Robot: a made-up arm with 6 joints.
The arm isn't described. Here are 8 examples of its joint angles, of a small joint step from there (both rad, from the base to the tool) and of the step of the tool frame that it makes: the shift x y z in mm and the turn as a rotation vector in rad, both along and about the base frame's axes.
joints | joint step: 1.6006 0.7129 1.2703 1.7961 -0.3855 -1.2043 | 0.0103 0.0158 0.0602 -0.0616 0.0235 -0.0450
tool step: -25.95 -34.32 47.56 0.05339 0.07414 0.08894
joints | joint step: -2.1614 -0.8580 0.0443 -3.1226 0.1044 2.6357 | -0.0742 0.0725 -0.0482 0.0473 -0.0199 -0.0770
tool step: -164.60 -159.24 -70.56 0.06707 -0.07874 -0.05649
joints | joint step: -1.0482 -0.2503 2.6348 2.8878 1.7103 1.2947 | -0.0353 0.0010 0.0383 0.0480 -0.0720 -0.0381
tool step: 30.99 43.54 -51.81 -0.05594 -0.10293 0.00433
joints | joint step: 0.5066 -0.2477 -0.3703 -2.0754 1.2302 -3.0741 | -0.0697 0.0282 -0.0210 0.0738 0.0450 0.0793
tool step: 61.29 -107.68 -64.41 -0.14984 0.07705 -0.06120
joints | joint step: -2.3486 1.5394 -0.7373 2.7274 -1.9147 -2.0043 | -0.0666 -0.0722 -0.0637 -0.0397 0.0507 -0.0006
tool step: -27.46 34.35 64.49 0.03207 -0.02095 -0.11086
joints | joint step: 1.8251 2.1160 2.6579 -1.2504 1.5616 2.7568 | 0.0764 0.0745 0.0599 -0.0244 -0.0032 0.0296
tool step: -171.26 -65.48 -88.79 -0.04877 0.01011 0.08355
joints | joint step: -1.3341 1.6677 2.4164 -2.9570 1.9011 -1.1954 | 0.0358 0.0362 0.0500 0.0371 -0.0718 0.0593
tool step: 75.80 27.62 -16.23 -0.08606 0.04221 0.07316
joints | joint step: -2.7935 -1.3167 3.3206 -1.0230 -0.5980 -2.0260 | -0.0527 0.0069 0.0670 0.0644 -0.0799 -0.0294
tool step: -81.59 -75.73 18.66 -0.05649 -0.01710 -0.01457
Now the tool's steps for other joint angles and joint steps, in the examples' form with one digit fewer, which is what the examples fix.
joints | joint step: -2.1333 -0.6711 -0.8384 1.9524 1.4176 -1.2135 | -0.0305 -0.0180 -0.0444 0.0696 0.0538 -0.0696
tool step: -19.3 44.4 -65.3 0.1238 -0.0139 0.0014
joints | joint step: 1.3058 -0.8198 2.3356 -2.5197 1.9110 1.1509 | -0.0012 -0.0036 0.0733 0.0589 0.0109 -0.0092
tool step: 7.2 7.5 -129.1 0.0870 0.0398 0.0155
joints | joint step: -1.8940 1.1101 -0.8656 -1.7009 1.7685 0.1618 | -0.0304 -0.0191 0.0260 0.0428 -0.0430 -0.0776
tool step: -42.9 -47.1 -11.6 -0.1362 -0.0083 0.0091
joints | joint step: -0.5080 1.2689 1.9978 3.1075 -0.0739 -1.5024 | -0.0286 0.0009 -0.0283 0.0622 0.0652 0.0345
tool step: 5.2 -84.9 -45.6 -0.0155 0.1179 -0.0928
